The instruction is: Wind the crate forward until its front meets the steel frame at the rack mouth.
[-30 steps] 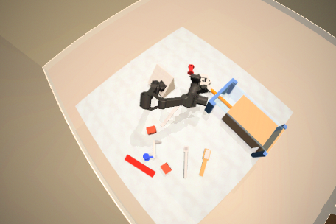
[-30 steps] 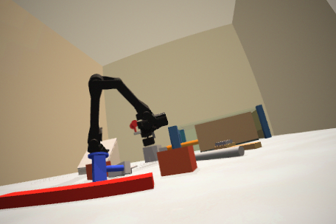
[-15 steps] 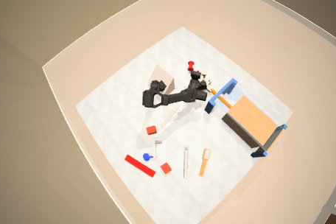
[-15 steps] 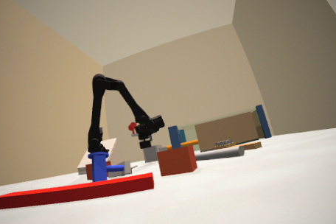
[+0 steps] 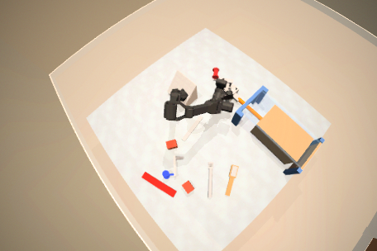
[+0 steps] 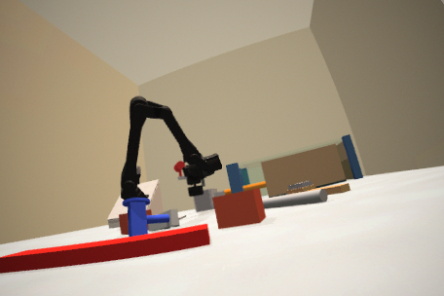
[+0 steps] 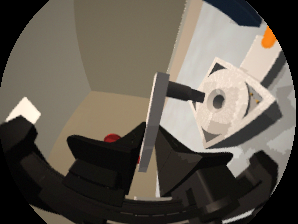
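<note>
Now: gripper tip 40 mm to the left of the red knob, 40 mm below it and 30 mm past it. Also, from my gripper tip: grey winch: 130 mm below, 30 mm ahead, 10 mm to the left; then winch handle: 20 mm to the right, 10 mm above; then blue frame post: 210 mm ahead, 60 mm below, 40 mm to the left.
</note>
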